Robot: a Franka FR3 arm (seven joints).
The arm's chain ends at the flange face. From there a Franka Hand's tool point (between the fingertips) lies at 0.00 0.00 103.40 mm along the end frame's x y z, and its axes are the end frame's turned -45 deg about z.
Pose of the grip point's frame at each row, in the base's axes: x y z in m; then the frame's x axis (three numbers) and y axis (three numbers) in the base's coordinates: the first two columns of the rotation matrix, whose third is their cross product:
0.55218 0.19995 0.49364 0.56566 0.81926 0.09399 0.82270 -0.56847 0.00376
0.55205 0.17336 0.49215 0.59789 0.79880 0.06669 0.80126 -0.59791 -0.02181
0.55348 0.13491 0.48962 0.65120 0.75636 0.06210 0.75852 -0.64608 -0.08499
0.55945 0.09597 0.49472 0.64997 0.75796 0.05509 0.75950 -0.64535 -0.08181
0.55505 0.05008 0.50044 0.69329 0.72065 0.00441 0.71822 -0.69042 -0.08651
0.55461 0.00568 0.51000 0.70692 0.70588 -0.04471 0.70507 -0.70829 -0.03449
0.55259 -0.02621 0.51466 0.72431 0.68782 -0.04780 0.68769 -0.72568 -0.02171
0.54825 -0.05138 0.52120 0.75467 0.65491 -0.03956 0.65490 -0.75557 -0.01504
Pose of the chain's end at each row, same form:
0.54634 0.19217 0.59658 0.98172 0.17734 0.06912 0.18175 -0.98127 -0.06380
0.54973 0.16649 0.59529 0.98935 0.14205 0.03173 0.14380 -0.98762 -0.06258
0.55598 0.12432 0.59245 0.99682 0.07798 -0.01619 0.07589 -0.99167 -0.10401
0.56219 0.08615 0.59762 0.99665 0.07963 -0.01889 0.07745 -0.99229 -0.09680
0.56118 0.04355 0.60345 0.99809 0.02138 -0.05805 0.01763 -0.99778 -0.06429
0.56040 0.00642 0.61323 0.99843 -0.00170 -0.05600 -0.00131 -0.99997 0.00723
0.55772 -0.02444 0.61792 0.99843 -0.02677 -0.04915 -0.02589 -0.99950 0.01845
0.55236 -0.04987 0.62451 0.99672 -0.07118 -0.03861 -0.07055 -0.99736 0.01734

